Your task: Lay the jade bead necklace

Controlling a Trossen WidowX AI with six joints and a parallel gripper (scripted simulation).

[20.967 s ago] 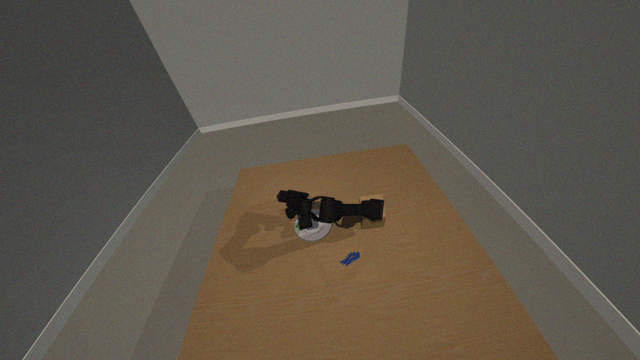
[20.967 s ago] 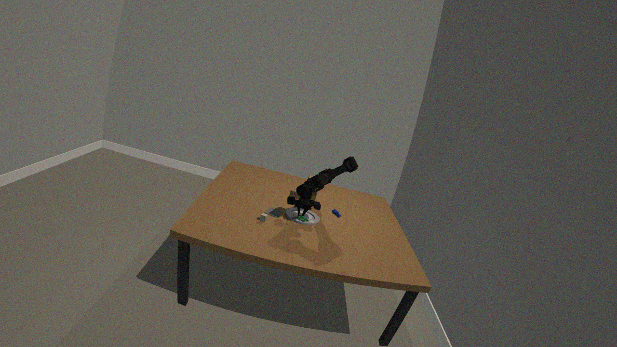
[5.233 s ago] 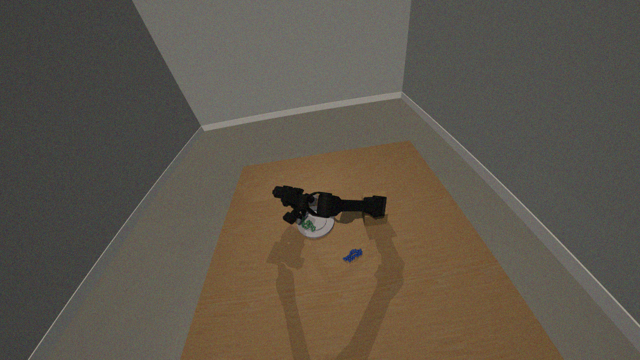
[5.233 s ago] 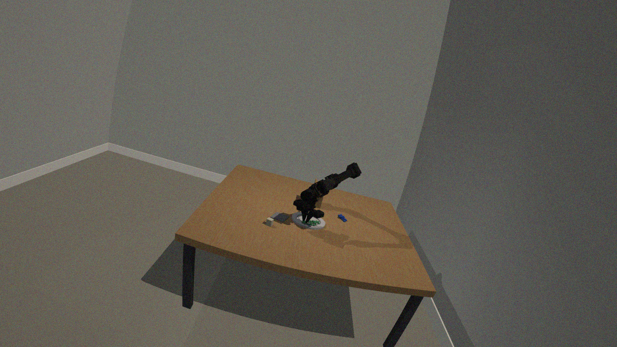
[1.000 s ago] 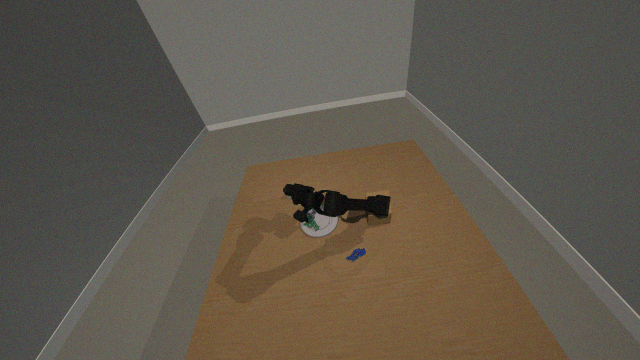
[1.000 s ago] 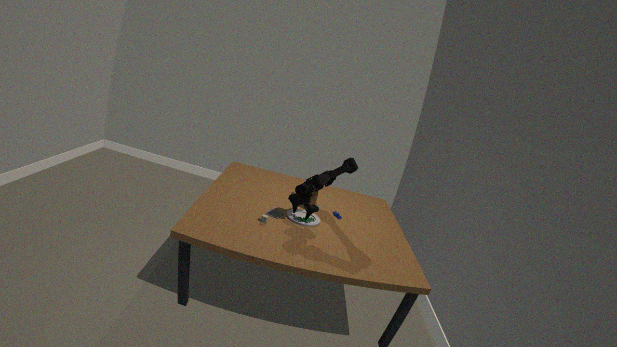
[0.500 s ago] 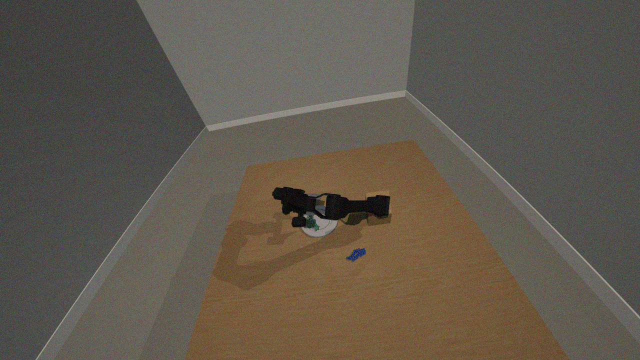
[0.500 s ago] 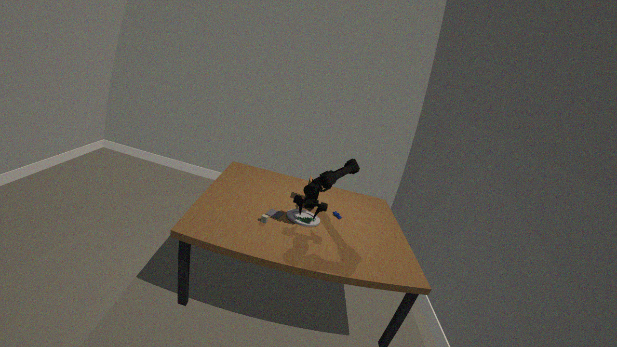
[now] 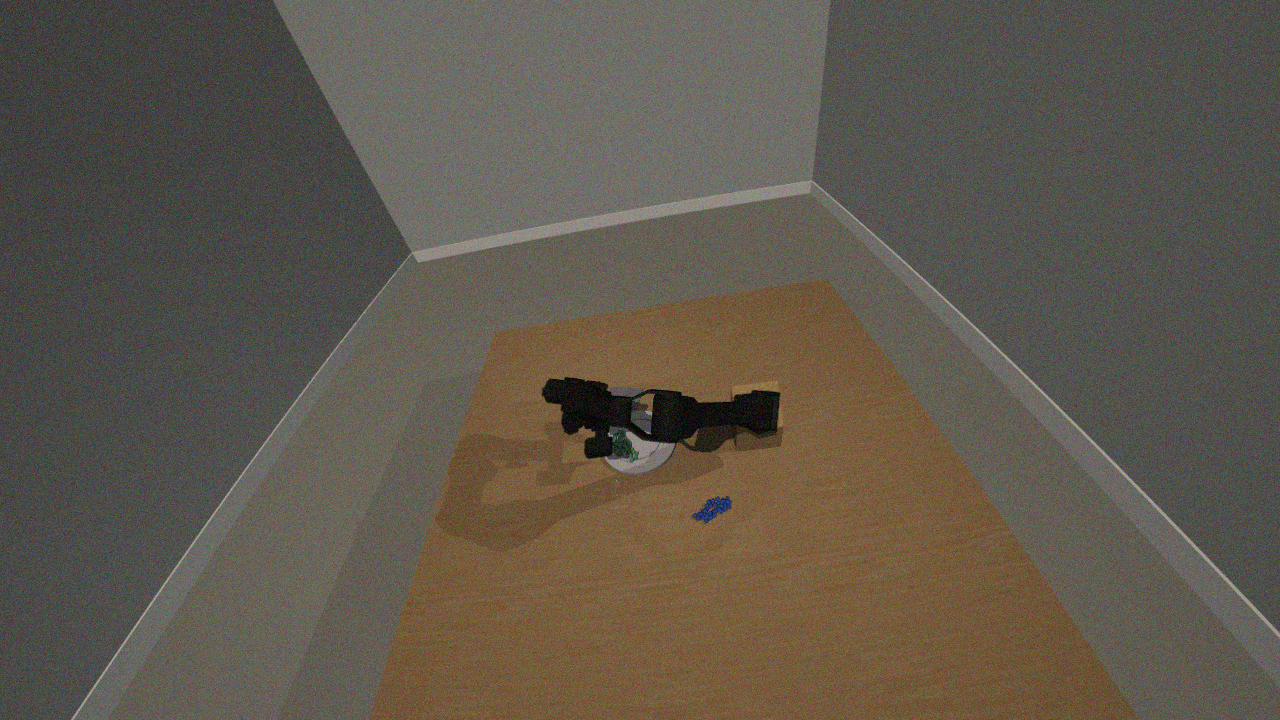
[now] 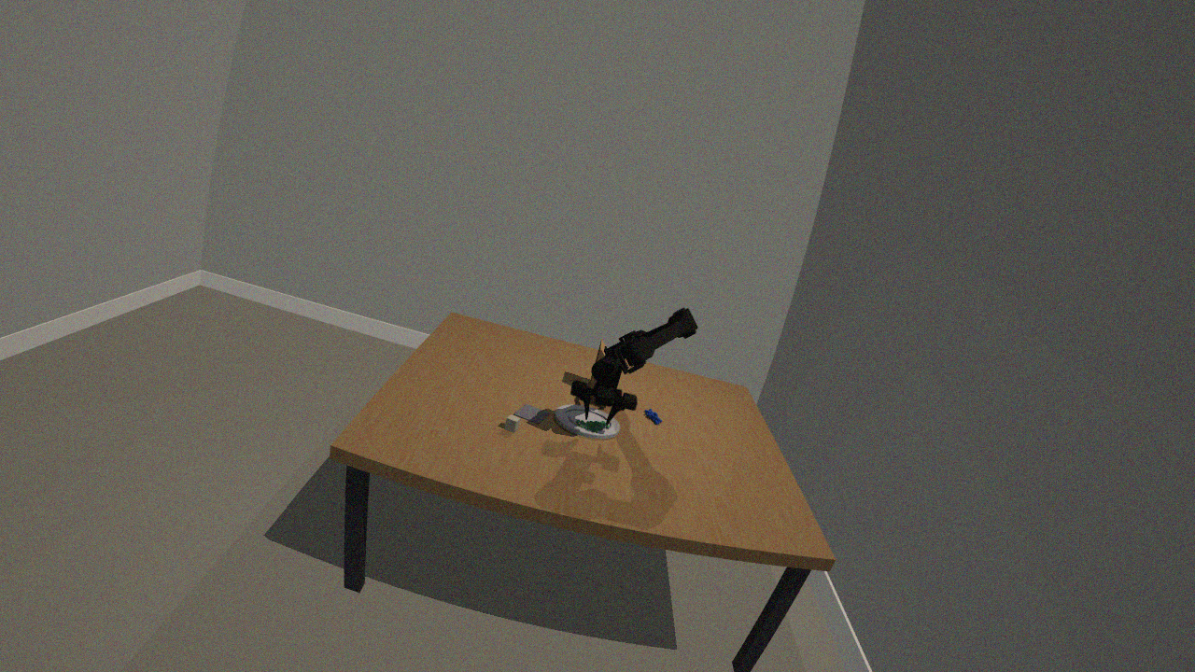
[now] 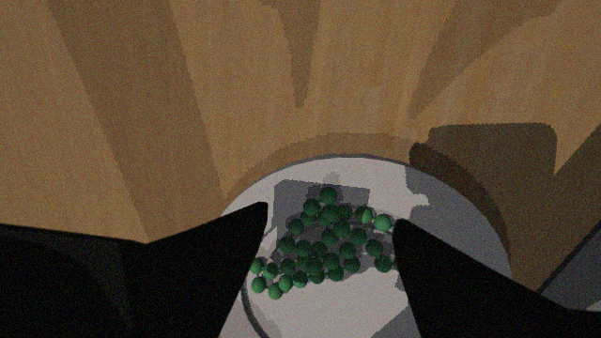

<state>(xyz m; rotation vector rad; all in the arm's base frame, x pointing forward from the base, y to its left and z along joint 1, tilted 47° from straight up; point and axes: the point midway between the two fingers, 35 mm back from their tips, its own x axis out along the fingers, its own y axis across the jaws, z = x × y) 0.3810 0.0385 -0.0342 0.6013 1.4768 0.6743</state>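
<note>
Right now my gripper tip is 80 mm past the round bead board, 40 mm above it and 20 mm to the left of it. Round my gripper tip: pale block: 220 mm to the right, 100 mm ahead, 30 mm below; then flat grey plate: 190 mm to the right, 40 mm below, 30 mm behind.
</note>
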